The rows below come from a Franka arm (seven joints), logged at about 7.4 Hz.
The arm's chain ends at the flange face. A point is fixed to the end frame.
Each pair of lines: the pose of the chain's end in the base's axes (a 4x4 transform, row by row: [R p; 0 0 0 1], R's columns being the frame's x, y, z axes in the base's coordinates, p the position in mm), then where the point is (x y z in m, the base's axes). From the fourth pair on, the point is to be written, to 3 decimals.
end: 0.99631 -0.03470 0.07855 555.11; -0.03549 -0.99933 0.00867 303.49; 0.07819 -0.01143 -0.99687 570.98; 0 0 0 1
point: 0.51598 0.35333 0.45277
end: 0.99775 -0.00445 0.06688 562.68; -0.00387 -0.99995 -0.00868 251.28; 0.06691 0.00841 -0.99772 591.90; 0 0 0 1
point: 0.52071 0.29757 0.47322
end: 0.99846 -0.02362 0.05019 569.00; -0.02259 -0.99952 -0.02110 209.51; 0.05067 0.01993 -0.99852 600.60; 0 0 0 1
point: 0.52597 0.25529 0.48210
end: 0.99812 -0.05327 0.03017 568.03; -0.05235 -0.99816 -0.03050 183.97; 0.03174 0.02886 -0.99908 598.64; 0 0 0 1
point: 0.524 0.230 0.481
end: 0.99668 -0.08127 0.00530 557.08; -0.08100 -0.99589 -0.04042 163.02; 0.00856 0.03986 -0.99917 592.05; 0 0 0 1
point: 0.512 0.209 0.475
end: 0.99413 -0.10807 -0.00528 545.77; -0.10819 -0.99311 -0.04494 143.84; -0.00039 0.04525 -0.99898 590.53; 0 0 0 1
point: 0.501 0.191 0.473
